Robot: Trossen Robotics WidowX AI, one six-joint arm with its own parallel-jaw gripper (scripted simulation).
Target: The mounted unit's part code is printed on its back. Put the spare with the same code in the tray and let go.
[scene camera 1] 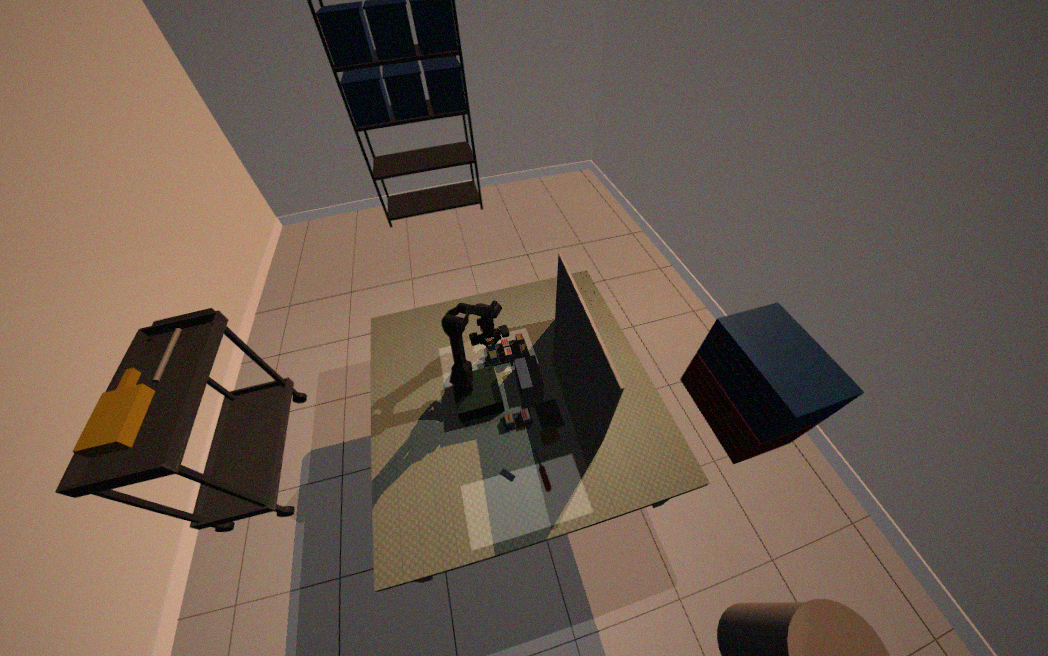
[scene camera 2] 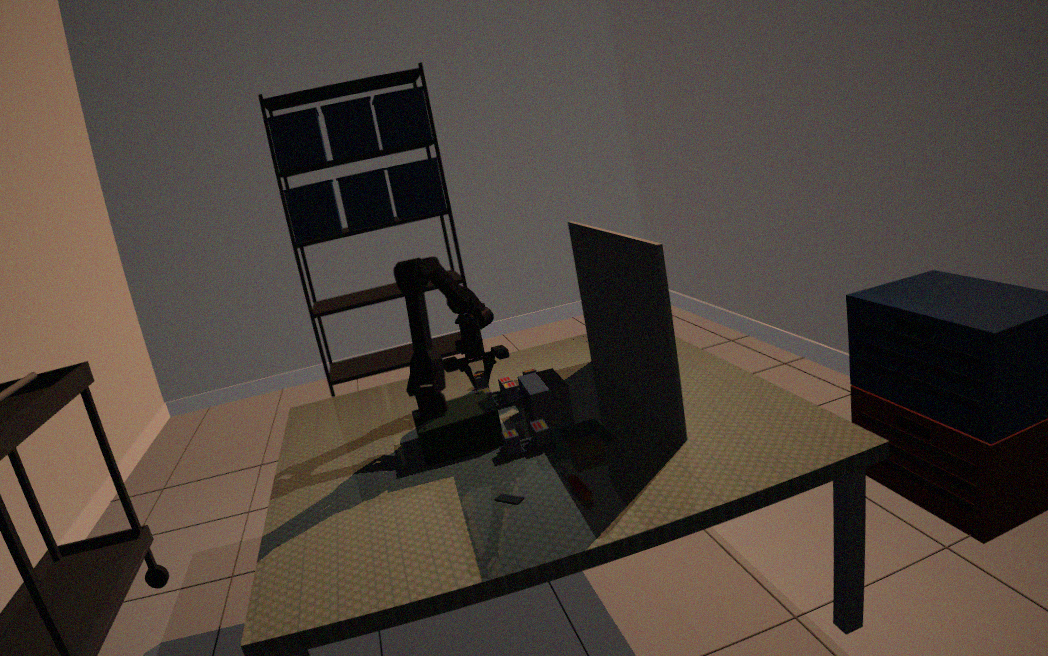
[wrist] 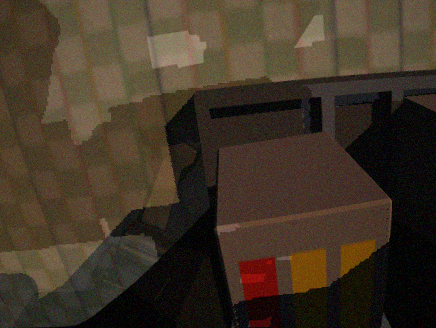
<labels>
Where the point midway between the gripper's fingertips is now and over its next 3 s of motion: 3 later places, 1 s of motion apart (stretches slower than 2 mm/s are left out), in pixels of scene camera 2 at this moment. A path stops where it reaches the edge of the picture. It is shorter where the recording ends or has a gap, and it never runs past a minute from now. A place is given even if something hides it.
My gripper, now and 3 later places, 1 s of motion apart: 481,386; 477,347; 523,344; 561,354
</labels>
